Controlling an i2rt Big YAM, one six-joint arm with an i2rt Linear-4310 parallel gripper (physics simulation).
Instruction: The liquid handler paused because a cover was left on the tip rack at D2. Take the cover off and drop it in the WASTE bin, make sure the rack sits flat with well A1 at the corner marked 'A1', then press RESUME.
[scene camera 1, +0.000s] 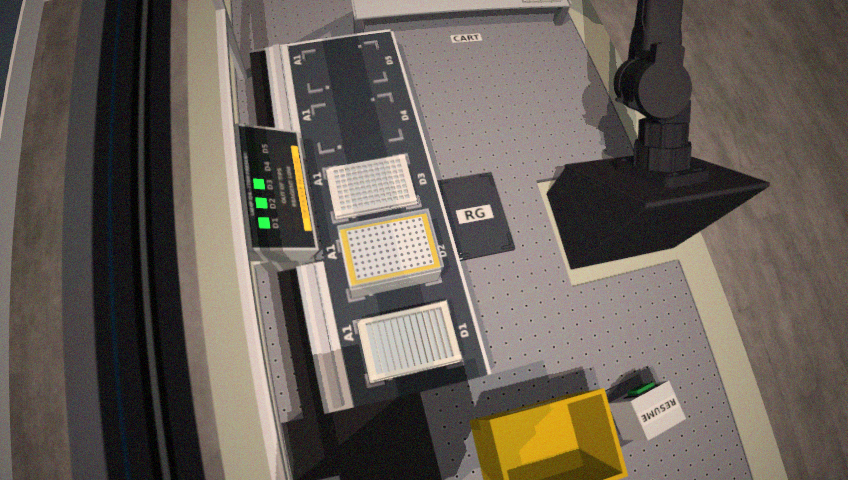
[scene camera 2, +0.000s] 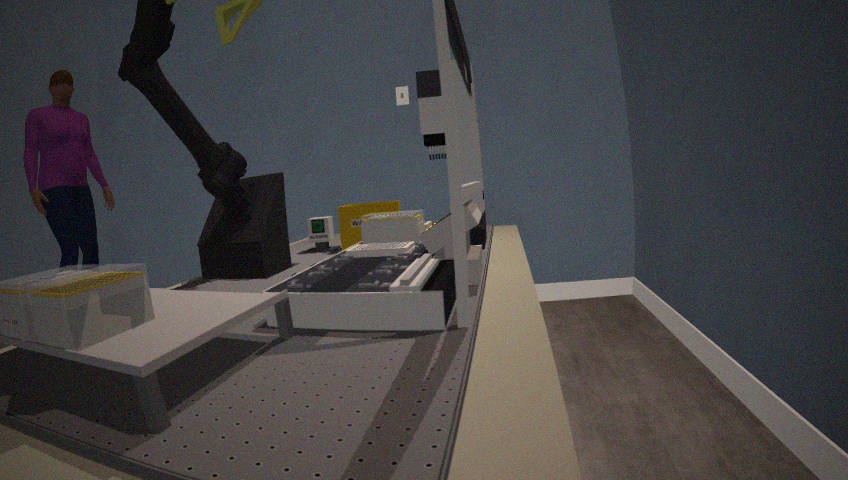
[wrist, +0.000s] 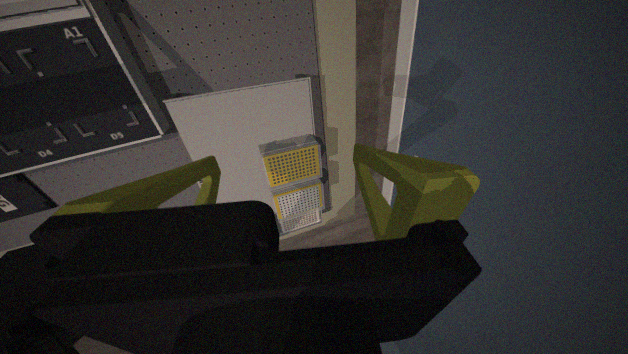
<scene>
My gripper (wrist: 286, 157) is open, holding nothing. I also see a yellow WASTE bin (scene camera 1: 575, 429), an RESUME button box (scene camera 1: 640, 411) and a cart shelf (scene camera 2: 180, 315).
The yellow WASTE bin shows as well in scene camera 2 (scene camera 2: 349, 215). The RESUME button box shows as well in scene camera 2 (scene camera 2: 320, 229). The cart shelf is seen too in the wrist view (wrist: 230, 125).
</scene>
